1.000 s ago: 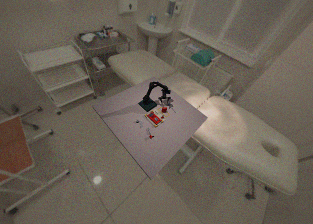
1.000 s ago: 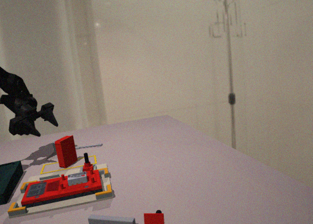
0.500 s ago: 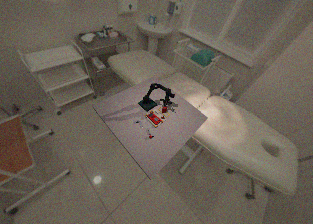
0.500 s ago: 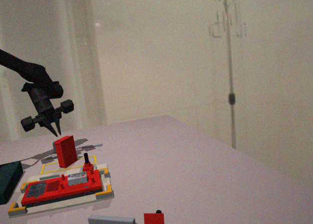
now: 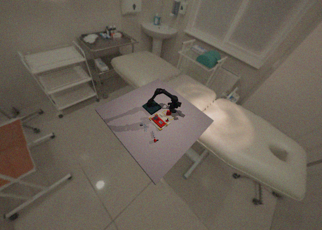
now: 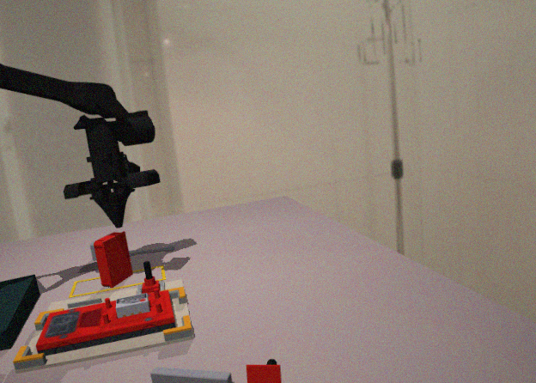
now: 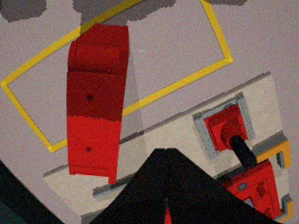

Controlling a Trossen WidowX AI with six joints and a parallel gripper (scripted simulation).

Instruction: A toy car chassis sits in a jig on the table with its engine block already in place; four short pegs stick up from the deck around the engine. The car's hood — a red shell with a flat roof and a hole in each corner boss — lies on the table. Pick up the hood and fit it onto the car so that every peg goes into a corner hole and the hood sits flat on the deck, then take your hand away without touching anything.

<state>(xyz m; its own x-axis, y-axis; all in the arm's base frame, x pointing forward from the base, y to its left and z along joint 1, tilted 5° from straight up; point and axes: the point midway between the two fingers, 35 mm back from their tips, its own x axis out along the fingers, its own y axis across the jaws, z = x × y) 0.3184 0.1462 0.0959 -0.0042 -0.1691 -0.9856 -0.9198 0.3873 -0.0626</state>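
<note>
The red hood lies 2 cm behind my gripper tip, 2 cm to the left of it and 7 cm below it. From my gripper tip the other things lie so: grey engine block: 3 cm ahead, 19 cm to the right, 9 cm below.
</note>
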